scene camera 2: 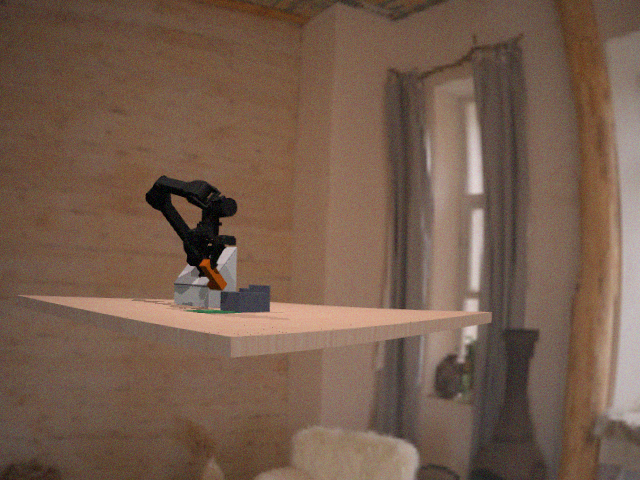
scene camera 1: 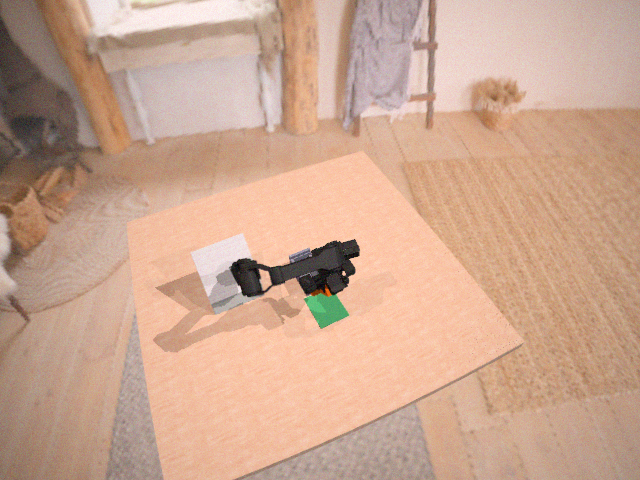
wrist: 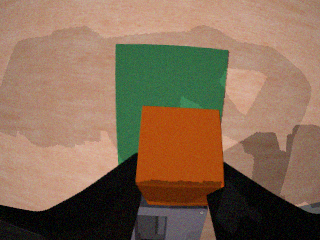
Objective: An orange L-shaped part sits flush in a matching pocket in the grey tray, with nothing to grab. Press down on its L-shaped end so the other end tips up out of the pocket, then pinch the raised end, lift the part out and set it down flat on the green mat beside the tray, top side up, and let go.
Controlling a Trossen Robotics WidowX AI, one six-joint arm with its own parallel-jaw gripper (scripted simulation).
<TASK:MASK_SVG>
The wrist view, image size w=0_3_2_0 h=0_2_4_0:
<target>gripper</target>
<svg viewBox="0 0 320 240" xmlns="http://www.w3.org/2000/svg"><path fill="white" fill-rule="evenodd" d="M223 163L224 187L207 195L208 209L211 212L216 240L320 240L320 213L307 212L297 207L297 205L288 203L287 200L281 199L275 193L260 187L259 183L255 183L255 180L252 181L244 173L237 171L236 168ZM139 153L135 153L135 155L117 165L116 168L113 168L112 171L109 171L107 175L100 177L99 180L96 180L96 183L91 184L91 187L85 188L84 191L81 189L81 192L71 196L71 199L68 197L63 203L45 209L45 211L33 212L28 211L28 209L0 205L0 240L131 240L137 211L139 211L141 203L141 192L135 184L137 155Z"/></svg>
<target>orange L-shaped part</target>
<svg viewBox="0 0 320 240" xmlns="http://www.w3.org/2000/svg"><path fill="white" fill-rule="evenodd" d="M143 107L135 180L137 189L139 189L148 205L195 205L195 207L208 205L208 193L215 192L217 189L224 187L223 143L221 143L220 111L217 111L217 109Z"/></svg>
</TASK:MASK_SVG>
